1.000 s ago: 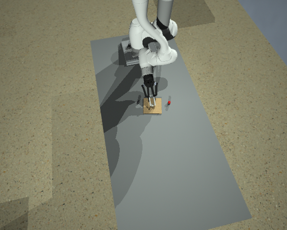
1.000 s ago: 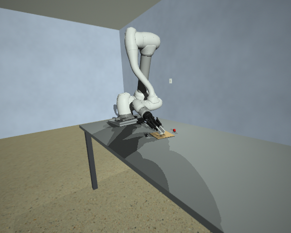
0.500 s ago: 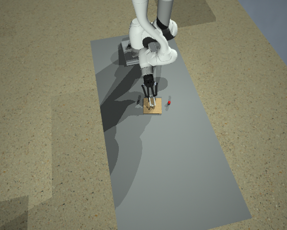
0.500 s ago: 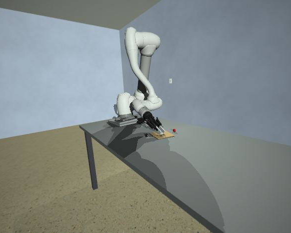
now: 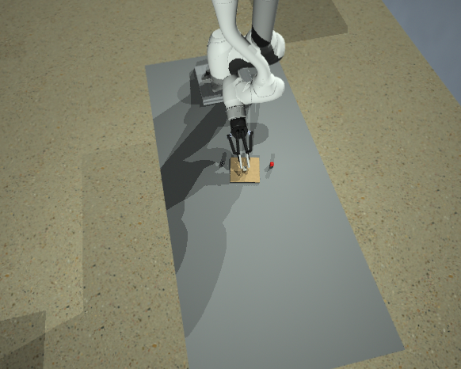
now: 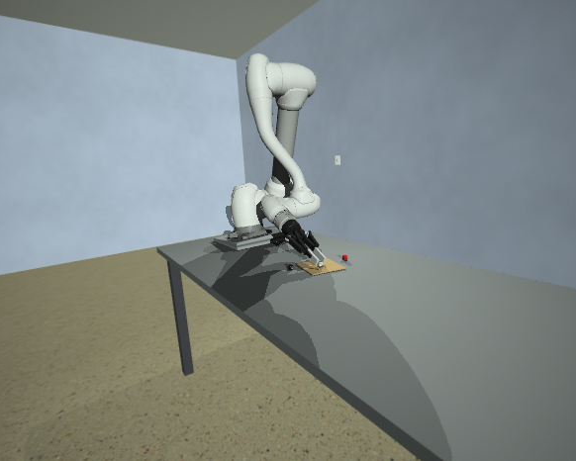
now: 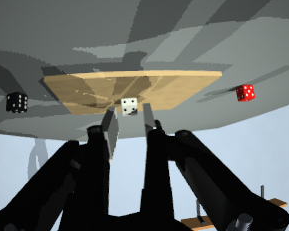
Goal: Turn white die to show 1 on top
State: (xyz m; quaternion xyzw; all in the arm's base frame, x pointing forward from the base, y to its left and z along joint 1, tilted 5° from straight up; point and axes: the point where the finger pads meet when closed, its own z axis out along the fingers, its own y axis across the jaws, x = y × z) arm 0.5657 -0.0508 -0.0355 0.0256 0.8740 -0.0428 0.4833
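The white die lies 3 cm below my hand and 2 cm ahead of it. From my hand the other things lie so: black die (10 cm to the right, 4 cm behind, 3 cm below); then tan mat (4 cm below, 2 cm ahead); then red die (13 cm to the left, 3 cm below, 3 cm ahead).
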